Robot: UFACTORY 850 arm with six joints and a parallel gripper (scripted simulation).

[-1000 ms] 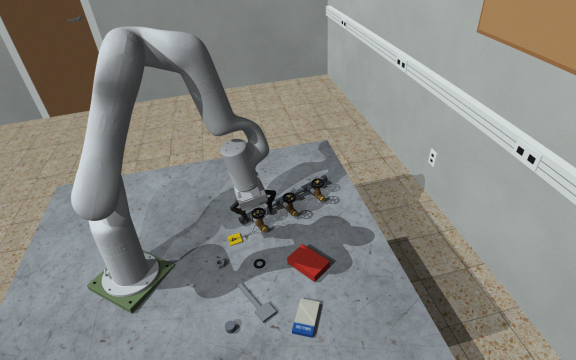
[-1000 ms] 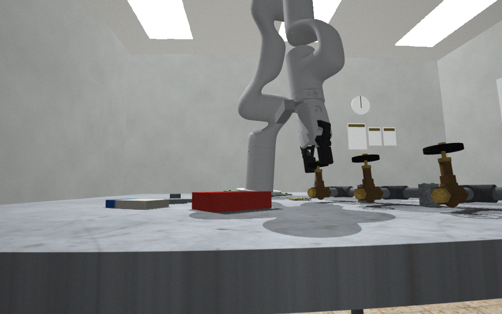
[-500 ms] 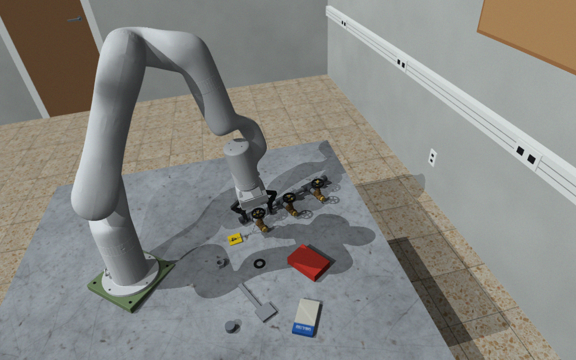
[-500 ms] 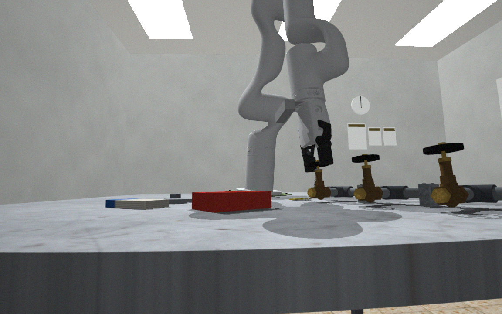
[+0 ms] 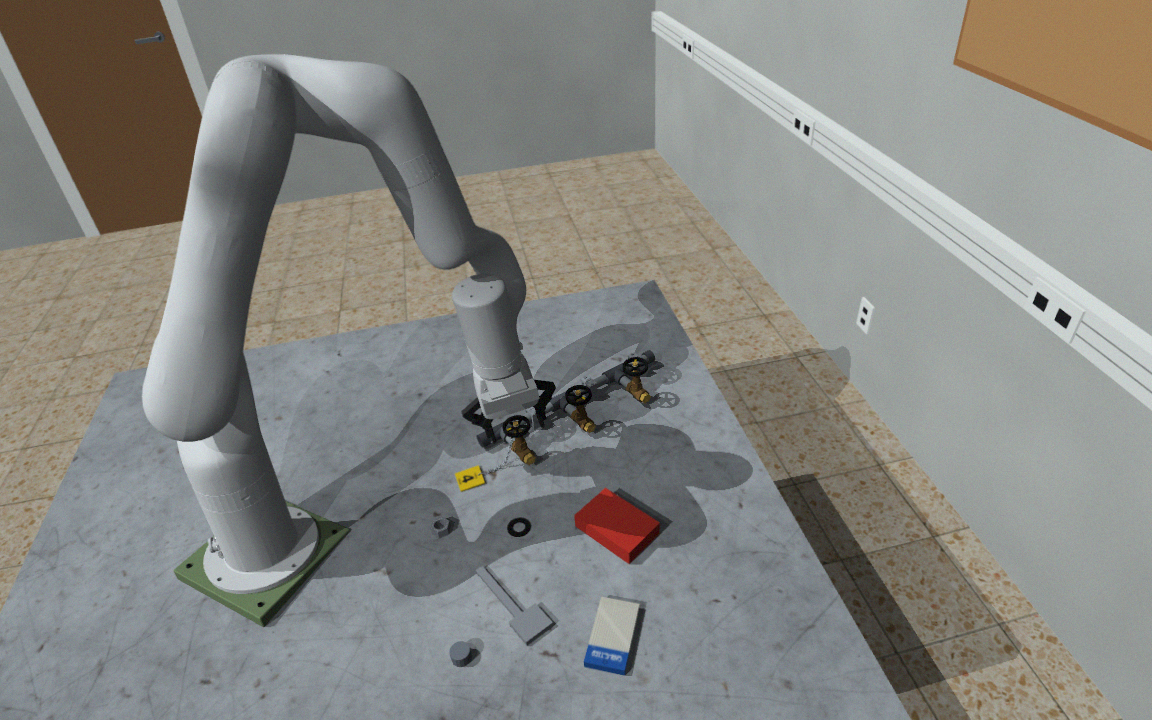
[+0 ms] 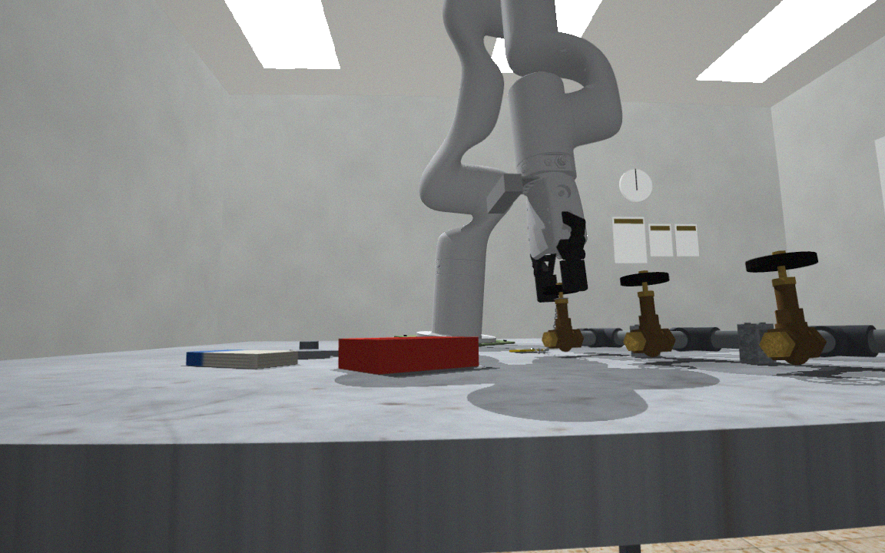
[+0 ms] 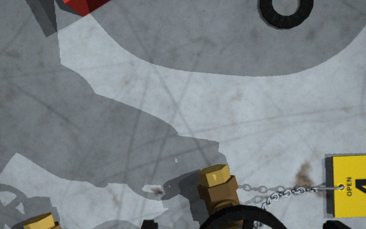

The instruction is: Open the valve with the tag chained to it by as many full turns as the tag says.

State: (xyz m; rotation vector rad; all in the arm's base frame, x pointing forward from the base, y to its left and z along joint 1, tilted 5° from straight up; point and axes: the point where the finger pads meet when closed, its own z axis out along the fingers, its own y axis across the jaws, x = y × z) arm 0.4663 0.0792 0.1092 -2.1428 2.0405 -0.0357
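Right now my hand is 90 mm past the yellow tag, 90 mm above it and 20 mm to the left of it. The rest, counted from my hand: black washer 160 mm to the right, 90 mm below, 30 mm behind; then red block 210 mm to the right, 130 mm ahead, 70 mm below; then grey nut 170 mm behind, 120 mm to the right, 80 mm below.
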